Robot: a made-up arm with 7 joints. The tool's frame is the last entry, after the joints.
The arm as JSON. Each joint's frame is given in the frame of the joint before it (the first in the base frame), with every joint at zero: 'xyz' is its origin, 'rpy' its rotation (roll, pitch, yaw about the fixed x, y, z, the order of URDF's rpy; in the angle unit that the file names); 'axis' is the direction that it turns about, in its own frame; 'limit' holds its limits. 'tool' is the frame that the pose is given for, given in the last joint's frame.
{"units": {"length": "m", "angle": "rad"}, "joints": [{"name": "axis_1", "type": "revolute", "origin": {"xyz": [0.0, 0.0, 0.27], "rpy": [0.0, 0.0, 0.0]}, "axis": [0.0, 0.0, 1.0], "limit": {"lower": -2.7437, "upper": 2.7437}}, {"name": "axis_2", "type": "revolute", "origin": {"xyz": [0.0, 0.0, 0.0], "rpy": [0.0, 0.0, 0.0]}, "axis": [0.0, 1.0, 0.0], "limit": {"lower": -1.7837, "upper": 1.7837}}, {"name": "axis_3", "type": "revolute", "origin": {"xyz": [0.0, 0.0, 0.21], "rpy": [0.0, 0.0, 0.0]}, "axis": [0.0, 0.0, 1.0], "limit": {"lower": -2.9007, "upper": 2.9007}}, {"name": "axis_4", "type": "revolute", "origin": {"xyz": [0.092, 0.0, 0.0], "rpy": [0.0, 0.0, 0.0]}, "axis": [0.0, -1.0, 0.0], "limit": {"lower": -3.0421, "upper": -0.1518}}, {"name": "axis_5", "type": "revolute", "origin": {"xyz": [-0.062, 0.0, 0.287], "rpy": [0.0, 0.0, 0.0]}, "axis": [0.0, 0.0, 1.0], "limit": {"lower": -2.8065, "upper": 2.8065}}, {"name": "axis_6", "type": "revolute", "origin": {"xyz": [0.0, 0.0, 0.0], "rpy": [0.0, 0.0, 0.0]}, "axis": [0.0, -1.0, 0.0], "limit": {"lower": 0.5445, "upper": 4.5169}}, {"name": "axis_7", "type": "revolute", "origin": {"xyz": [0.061, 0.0, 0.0], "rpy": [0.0, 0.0, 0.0]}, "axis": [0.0, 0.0, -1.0], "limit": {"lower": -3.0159, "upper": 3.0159}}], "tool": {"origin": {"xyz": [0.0, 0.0, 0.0], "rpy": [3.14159, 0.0, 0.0]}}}
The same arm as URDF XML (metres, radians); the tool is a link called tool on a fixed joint. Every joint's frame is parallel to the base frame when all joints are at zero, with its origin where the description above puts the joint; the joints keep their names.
<robot name="arm">
<link name="base"/>
<link name="link1"/>
<link name="link2"/>
<link name="link3"/>
<link name="link4"/>
<link name="link5"/>
<link name="link6"/>
<link name="link7"/>
<link name="tool"/>
<joint name="axis_1" type="revolute"><parent link="base"/><child link="link1"/><origin xyz="0.0000 0.0000 0.2700"/><axis xyz="0 0 1"/><limit lower="-2.7437" upper="2.7437"/></joint>
<joint name="axis_2" type="revolute"><parent link="link1"/><child link="link2"/><origin xyz="0.0000 0.0000 0.0000"/><axis xyz="0 1 0"/><limit lower="-1.7837" upper="1.7837"/></joint>
<joint name="axis_3" type="revolute"><parent link="link2"/><child link="link3"/><origin xyz="0.0000 0.0000 0.2100"/><axis xyz="0 0 1"/><limit lower="-2.9007" upper="2.9007"/></joint>
<joint name="axis_4" type="revolute"><parent link="link3"/><child link="link4"/><origin xyz="0.0920 0.0000 0.0000"/><axis xyz="0 -1 0"/><limit lower="-3.0421" upper="-0.1518"/></joint>
<joint name="axis_5" type="revolute"><parent link="link4"/><child link="link5"/><origin xyz="-0.0620 0.0000 0.2870"/><axis xyz="0 0 1"/><limit lower="-2.8065" upper="2.8065"/></joint>
<joint name="axis_6" type="revolute"><parent link="link5"/><child link="link6"/><origin xyz="0.0000 0.0000 0.0000"/><axis xyz="0 -1 0"/><limit lower="0.5445" upper="4.5169"/></joint>
<joint name="axis_7" type="revolute"><parent link="link6"/><child link="link7"/><origin xyz="0.0610 0.0000 0.0000"/><axis xyz="0 0 -1"/><limit lower="-3.0159" upper="3.0159"/></joint>
<joint name="tool_fixed" type="fixed"><parent link="link7"/><child link="tool"/><origin xyz="0.0000 0.0000 0.0000" rpy="3.1416 0.0000 0.0000"/></joint>
</robot>

